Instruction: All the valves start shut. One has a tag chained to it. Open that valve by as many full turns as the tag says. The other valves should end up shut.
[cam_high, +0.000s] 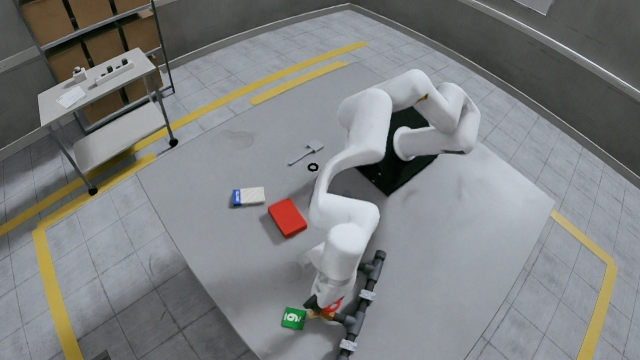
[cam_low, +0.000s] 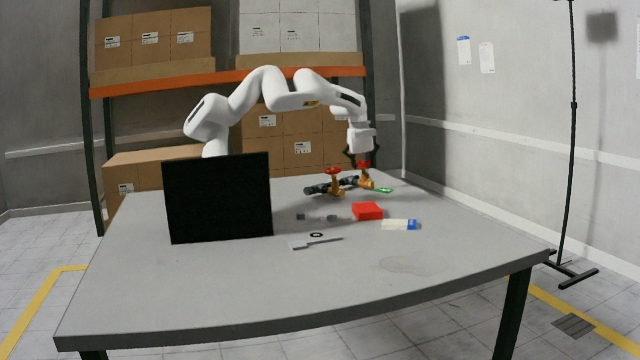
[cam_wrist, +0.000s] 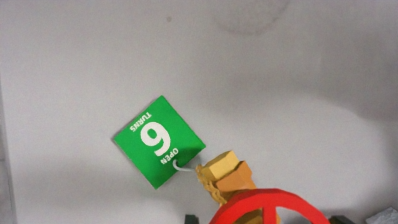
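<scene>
Right now my hand is 70 mm short of the green tag, 30 mm to the left of it and 110 mm above it. Round my hand: grey nut: 230 mm behind, 320 mm to the right, 110 mm below; then white-and-blue box: 50 mm behind, 470 mm to the right, 110 mm below; then red block: 110 mm behind, 320 mm to the right, 100 mm below.
</scene>
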